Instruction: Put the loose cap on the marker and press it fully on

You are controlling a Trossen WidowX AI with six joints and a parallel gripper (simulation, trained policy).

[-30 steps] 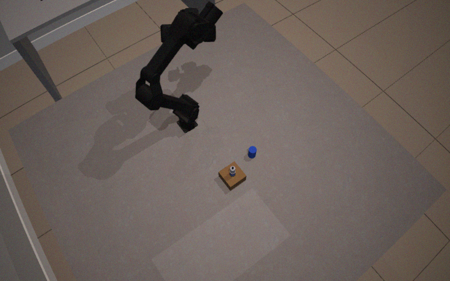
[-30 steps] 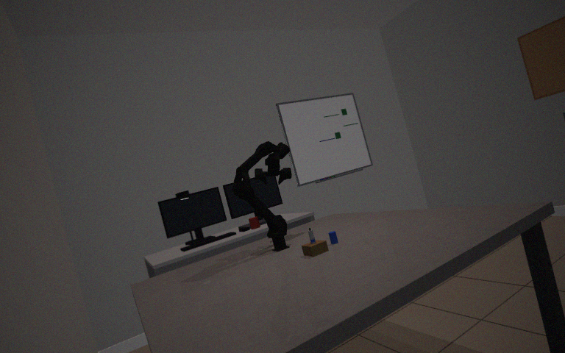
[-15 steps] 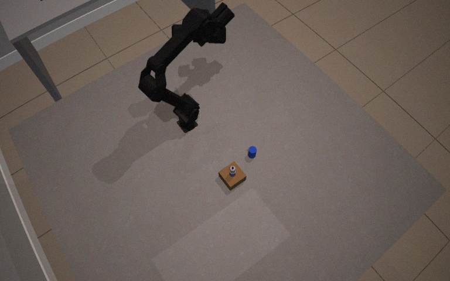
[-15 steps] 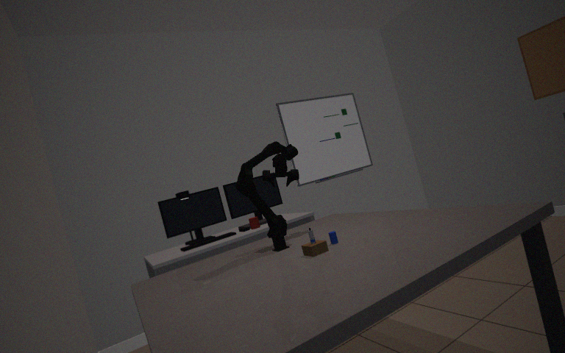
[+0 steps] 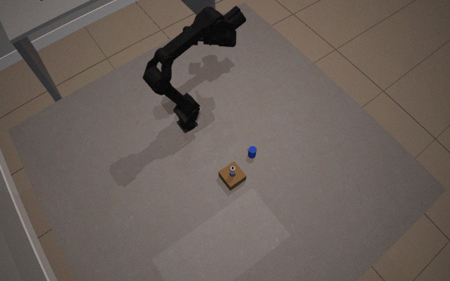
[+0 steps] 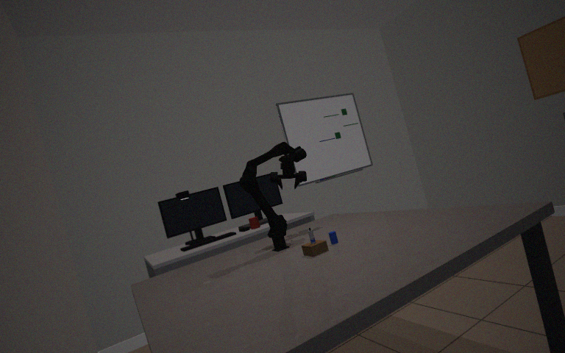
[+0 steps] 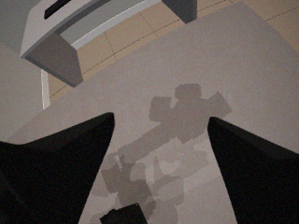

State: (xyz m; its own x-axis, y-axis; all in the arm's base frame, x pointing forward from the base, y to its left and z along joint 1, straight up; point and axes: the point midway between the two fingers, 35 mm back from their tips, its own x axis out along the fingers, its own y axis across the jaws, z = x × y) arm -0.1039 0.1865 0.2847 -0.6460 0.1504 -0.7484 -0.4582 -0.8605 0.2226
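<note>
My gripper tip is now 39 cm short of the blue cap, 7 cm to the left of it and 23 cm above it. The rest, counted from my gripper tip: brown holder block: 42 cm ahead, 19 cm to the right, 24 cm below; marker: 42 cm ahead, 19 cm to the right, 18 cm below.
</note>
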